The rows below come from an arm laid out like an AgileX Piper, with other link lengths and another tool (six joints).
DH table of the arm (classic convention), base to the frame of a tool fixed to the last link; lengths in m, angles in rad. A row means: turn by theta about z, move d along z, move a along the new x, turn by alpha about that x. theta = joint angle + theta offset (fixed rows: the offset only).
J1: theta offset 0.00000; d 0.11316; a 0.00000; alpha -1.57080
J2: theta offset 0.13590; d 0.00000; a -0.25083; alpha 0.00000
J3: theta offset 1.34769; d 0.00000; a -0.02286; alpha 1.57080
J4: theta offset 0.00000; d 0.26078; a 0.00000; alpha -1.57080
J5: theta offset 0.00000; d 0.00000; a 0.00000; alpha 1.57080
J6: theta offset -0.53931; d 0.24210; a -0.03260; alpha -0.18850
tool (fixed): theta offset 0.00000; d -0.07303; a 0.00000; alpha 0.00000
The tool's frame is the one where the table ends.
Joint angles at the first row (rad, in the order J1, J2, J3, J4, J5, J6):
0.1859 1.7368 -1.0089 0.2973 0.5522 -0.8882
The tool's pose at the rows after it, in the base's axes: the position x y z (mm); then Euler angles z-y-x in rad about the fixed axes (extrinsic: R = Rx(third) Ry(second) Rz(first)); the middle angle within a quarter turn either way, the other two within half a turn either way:
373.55 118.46 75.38 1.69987 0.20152 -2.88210
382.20 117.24 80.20 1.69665 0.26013 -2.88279
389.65 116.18 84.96 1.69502 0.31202 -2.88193
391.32 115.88 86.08 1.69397 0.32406 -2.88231
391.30 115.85 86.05 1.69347 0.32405 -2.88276
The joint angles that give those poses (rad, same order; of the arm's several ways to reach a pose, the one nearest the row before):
0.1825 1.7368 -1.0090 0.2895 0.5199 -0.8882
0.1825 1.7368 -1.0089 0.2872 0.4612 -0.8882
0.1825 1.7368 -1.0090 0.2872 0.4093 -0.8882
0.1825 1.7368 -1.0089 0.2862 0.3972 -0.8882
0.1825 1.7368 -1.0089 0.2854 0.3972 -0.8882

